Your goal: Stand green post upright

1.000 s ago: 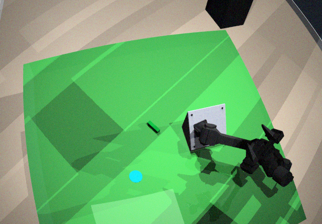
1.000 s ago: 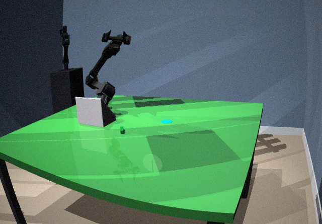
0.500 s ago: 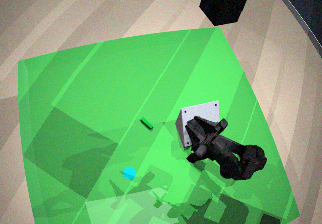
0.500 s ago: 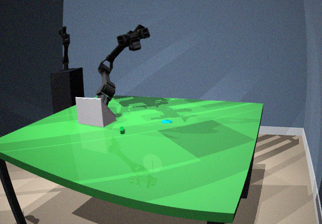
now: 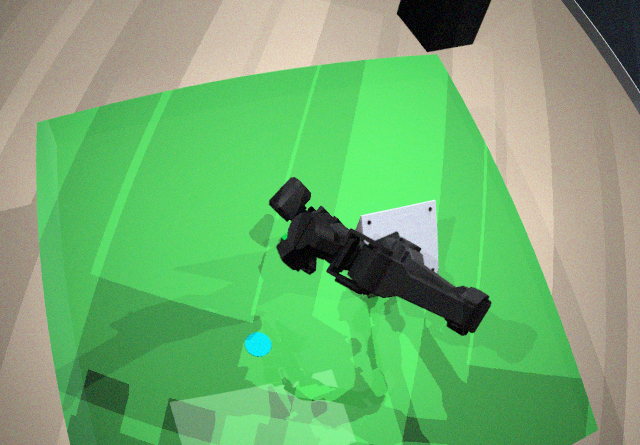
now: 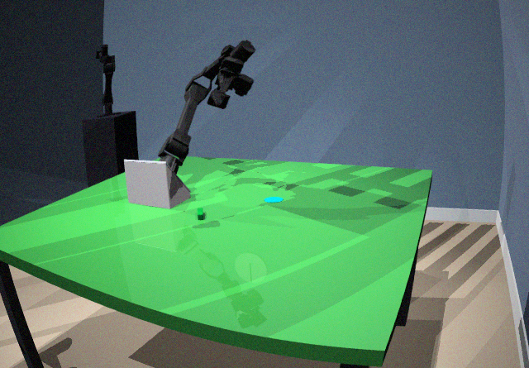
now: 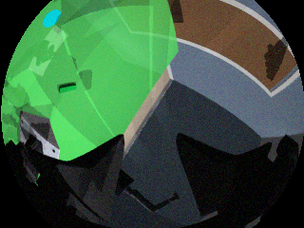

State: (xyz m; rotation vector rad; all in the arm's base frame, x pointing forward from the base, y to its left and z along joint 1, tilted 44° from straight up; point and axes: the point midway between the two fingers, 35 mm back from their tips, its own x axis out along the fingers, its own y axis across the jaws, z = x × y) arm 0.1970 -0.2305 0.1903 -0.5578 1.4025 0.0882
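My gripper tip is 6 cm past the green post, 5 cm to the left of it and 33 cm above it. Round my gripper tip: cyan circle 11 cm ahead, 14 cm to the left, 34 cm below.
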